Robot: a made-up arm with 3 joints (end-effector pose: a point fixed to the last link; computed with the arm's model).
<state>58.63 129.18 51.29</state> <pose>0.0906 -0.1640 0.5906 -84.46 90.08 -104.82</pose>
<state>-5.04 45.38 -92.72</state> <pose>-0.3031 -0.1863 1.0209 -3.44 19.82 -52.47</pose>
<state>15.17 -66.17 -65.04</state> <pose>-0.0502 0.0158 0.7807 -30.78 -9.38 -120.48</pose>
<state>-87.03 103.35 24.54</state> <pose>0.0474 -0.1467 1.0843 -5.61 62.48 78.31</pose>
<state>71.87 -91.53 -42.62</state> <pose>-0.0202 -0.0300 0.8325 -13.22 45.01 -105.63</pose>
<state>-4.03 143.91 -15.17</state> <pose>0.0759 -0.4510 0.7104 65.43 22.39 102.34</pose>
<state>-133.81 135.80 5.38</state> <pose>0.0812 0.0450 1.0043 -22.83 97.56 38.50</pose>
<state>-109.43 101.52 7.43</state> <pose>-0.0026 0.0182 1.1135 -37.42 71.19 52.20</pose>
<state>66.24 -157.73 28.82</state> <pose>0.0002 -0.0521 0.7589 -43.83 56.79 -77.24</pose>
